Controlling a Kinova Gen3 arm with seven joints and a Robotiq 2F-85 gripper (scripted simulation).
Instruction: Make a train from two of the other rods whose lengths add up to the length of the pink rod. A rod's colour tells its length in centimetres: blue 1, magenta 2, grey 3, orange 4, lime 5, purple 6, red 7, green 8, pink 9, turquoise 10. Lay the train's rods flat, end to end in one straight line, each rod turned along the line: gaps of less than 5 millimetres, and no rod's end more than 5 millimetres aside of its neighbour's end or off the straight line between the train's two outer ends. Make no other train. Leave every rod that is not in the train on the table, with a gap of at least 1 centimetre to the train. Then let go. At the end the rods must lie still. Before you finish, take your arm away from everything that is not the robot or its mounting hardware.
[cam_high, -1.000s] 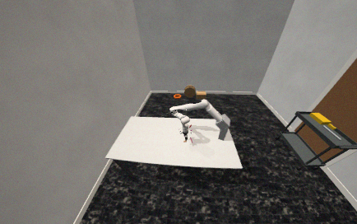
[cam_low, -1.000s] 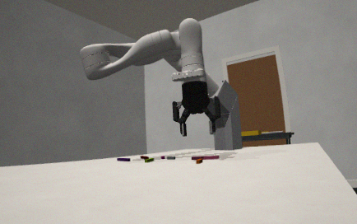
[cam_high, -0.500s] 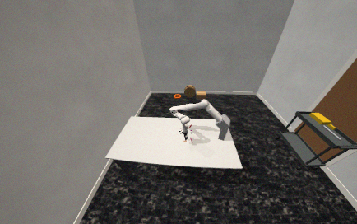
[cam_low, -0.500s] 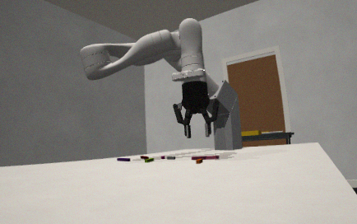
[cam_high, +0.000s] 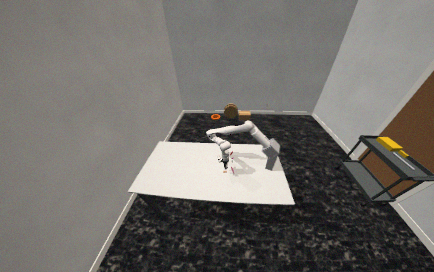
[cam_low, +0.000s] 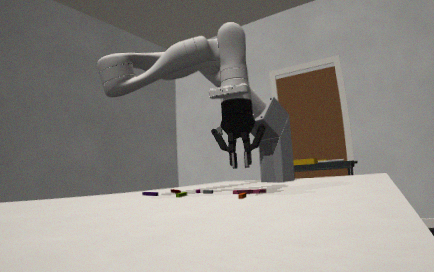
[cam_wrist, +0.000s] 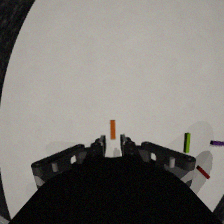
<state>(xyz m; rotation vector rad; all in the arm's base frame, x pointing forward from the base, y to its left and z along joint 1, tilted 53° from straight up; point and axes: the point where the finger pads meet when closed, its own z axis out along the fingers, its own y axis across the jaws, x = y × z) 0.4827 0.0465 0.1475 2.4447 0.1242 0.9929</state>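
Now: the orange rod 8 cm below my hand. Also, from my hand: pink rod: 9 cm behind, 8 cm below, 1 cm to the left; grey rod: 14 cm behind, 11 cm to the right, 8 cm below; lime rod: 17 cm to the right, 8 cm below, 7 cm behind.
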